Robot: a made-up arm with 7 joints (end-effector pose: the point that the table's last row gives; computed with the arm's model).
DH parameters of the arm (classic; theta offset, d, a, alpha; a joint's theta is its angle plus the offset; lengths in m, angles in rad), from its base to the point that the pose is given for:
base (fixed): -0.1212 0 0.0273 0
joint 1: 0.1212 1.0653 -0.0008 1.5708
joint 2: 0 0.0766 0.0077 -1.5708
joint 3: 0 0.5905 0.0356 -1.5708
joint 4: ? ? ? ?
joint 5: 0 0.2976 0.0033 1.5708
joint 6: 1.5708 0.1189 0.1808 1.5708
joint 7: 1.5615 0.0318 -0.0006 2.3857
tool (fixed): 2.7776 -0.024 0 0
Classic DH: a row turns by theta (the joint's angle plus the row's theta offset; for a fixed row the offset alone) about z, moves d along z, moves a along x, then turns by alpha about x.
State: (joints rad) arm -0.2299 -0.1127 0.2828 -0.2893 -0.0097 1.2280 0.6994
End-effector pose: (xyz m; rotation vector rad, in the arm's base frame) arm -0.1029 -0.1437 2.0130 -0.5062 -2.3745 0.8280
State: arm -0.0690 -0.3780 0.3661 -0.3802 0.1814 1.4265 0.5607
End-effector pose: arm 0.1576 -0.2278 1.9548 -0.1658 -2.5347 0.8337
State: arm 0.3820 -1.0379 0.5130 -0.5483 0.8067 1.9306 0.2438
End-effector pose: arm 0.7396 0.0048 1.5330 0.8665 -2.4848 0.2462
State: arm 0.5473 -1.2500 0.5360 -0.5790 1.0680 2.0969 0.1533
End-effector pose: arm 0.8004 0.1987 1.3340 1.1422 -2.2139 -0.0162
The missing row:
joint 4: 0 0.0783 -0.012 1.5708
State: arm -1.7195 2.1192 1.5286 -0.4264 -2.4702 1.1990 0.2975
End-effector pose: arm -0.0456 0.7125 0.3509 1.9306 0.8617 0.4950
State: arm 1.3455 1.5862 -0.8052 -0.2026 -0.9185 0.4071 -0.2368
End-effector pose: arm -0.2621 -0.9879 0.9481 0.2668 -1.2822 -0.3179
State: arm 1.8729 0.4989 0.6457 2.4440 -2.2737 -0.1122 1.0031
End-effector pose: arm -0.2547 0.0246 1.4951 -1.5526 -1.7712 1.3121
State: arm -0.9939 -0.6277 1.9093 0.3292 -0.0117 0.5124 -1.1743
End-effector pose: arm 0.4317 -0.4918 1.9116 -0.9662 -1.1332 1.7741
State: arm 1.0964 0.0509 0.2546 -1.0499 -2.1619 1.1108 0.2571
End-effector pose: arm -0.2320 -0.3484 1.8083 -0.5852 -1.3066 -0.5203
